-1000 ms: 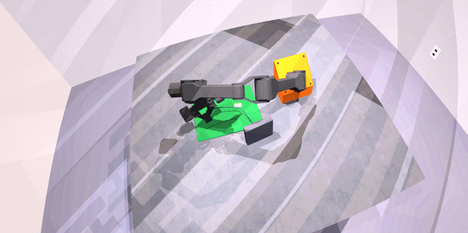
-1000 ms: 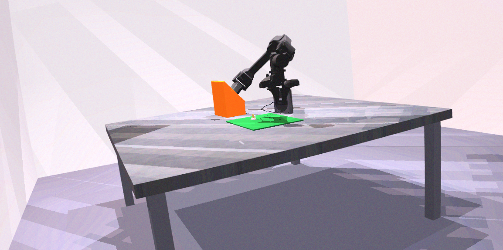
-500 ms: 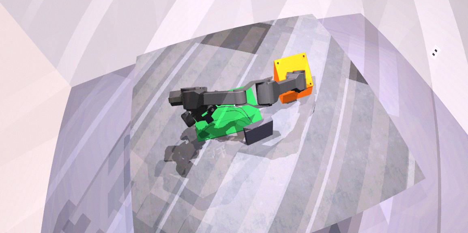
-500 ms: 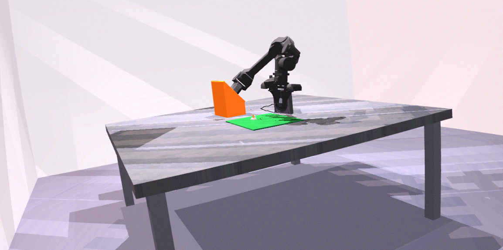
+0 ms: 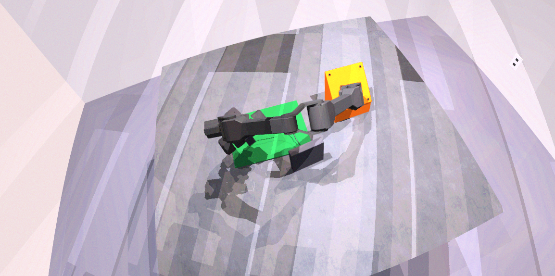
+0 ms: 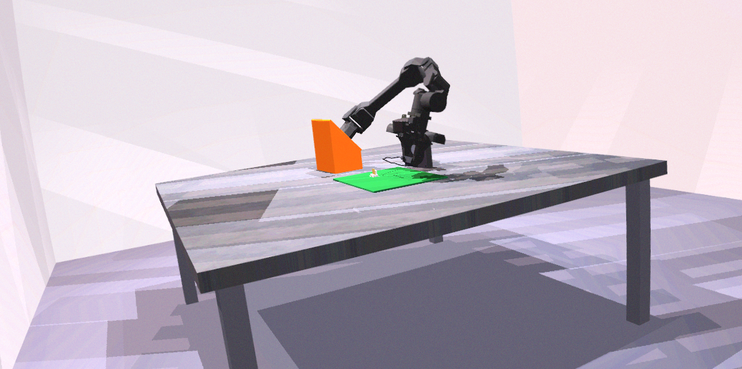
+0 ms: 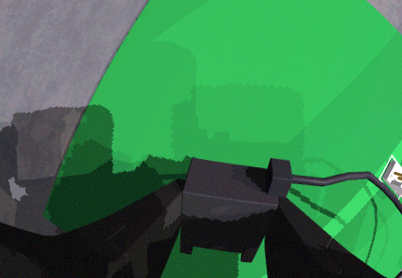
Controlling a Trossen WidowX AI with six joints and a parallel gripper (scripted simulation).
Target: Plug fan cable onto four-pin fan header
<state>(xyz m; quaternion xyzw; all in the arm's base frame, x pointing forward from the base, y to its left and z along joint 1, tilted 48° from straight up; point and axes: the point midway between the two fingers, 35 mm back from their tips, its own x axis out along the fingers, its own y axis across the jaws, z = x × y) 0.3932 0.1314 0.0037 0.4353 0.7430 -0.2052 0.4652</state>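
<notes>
The green board is 7 cm below my gripper tip, 7 cm behind it and 5 cm to the right of it. Round my gripper tip: black fan plug (1 cm to the left); then fan (20 cm behind, 11 cm to the left, 1 cm above).
</notes>
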